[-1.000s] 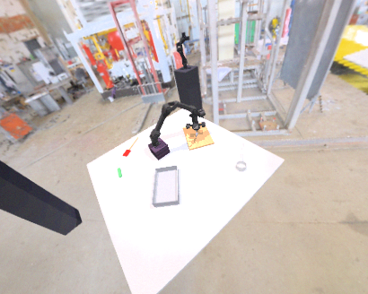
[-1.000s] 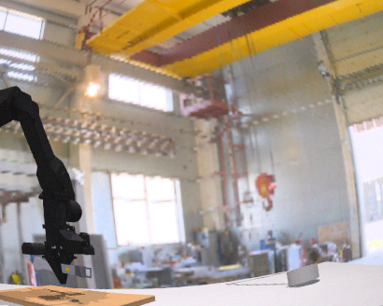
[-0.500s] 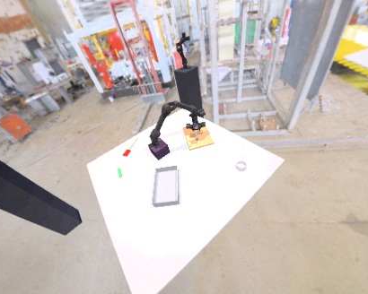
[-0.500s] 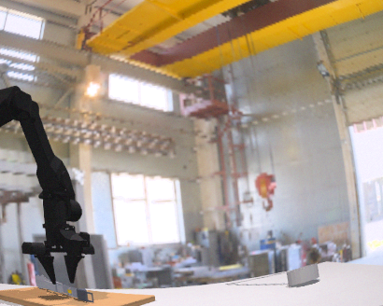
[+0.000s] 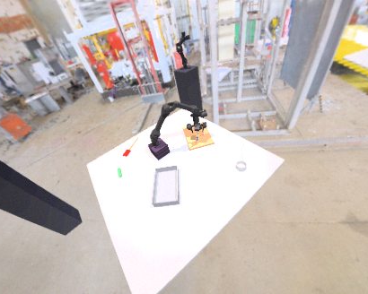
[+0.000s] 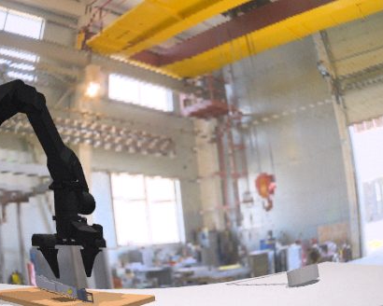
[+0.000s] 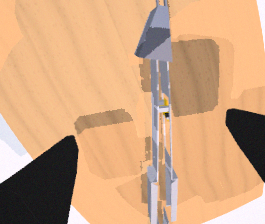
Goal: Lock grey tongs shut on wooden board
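My gripper tip is now 3 cm above the yellow piece, 1 cm to the left of it and 1 cm past it. From my gripper tip the other things lie so: grey roasting tin: 56 cm to the right, 19 cm ahead, 3 cm below; wooden board: 6 cm below, 3 cm behind, 2 cm to the left.
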